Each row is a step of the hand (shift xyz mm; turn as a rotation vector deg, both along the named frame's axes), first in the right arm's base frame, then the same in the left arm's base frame.
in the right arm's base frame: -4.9 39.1 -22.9 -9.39 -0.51 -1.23
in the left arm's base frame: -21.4 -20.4 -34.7 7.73 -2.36 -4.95
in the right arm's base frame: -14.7 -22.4 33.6 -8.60 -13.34 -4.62
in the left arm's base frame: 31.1 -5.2 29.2 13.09 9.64 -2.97
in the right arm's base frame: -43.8 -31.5 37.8 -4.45 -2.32 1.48
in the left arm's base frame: 60.7 -10.8 23.1 5.20 -0.57 0.08
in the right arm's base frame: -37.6 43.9 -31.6 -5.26 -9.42 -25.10
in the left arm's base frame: 1.1 -31.4 -57.9 3.88 18.36 -19.86
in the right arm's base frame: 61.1 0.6 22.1 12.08 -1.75 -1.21
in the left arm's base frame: -45.9 10.2 44.9 -9.29 6.35 4.89
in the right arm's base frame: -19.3 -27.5 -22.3 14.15 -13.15 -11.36
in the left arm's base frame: 25.5 25.9 -17.4 -7.19 21.18 1.33
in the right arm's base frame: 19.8 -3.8 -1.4 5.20 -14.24 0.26
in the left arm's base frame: -14.6 10.8 8.8 3.25 12.81 7.43
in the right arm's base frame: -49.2 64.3 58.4 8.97 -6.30 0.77
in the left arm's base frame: 19.3 -97.8 4.6 -3.91 7.74 6.75
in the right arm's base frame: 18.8 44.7 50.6 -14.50 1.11 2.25
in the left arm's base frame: -28.1 -54.0 34.7 11.84 -7.26 -4.87
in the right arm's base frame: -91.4 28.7 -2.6 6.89 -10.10 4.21
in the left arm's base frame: 59.6 -54.0 -52.1 0.54 8.17 10.01
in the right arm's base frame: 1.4 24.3 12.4 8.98 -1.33 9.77
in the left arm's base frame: -11.2 -24.8 2.5 -4.59 -0.76 12.50
